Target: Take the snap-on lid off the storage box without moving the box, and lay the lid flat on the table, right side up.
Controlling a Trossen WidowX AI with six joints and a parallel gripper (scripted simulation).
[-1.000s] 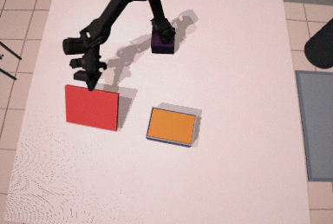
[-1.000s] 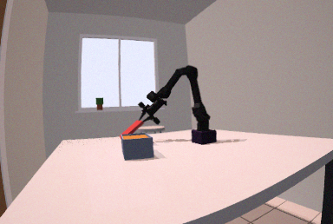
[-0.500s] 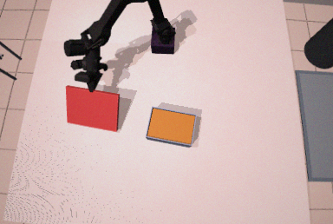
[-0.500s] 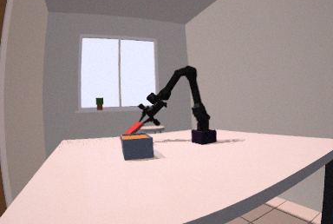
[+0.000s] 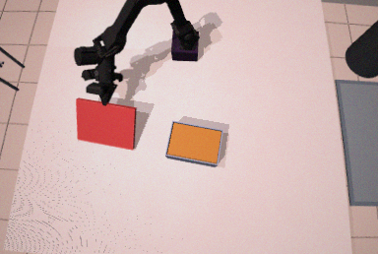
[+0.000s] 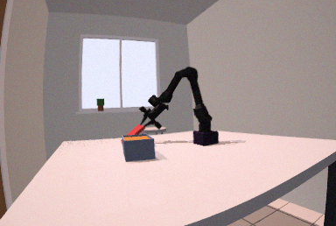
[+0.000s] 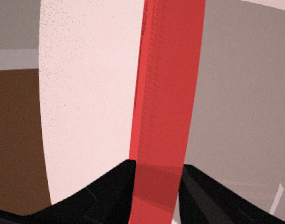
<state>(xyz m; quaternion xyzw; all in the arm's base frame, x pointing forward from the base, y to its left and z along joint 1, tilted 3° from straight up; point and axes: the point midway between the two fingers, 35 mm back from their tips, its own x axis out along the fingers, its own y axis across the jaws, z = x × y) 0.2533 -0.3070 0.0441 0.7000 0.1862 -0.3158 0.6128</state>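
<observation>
The red lid lies 70 mm ahead of my gripper tip, 10 mm to the right of it and 50 mm below it. The rest, counted from my gripper tip: storage box 140 mm ahead, 330 mm to the left, 70 mm below.
</observation>
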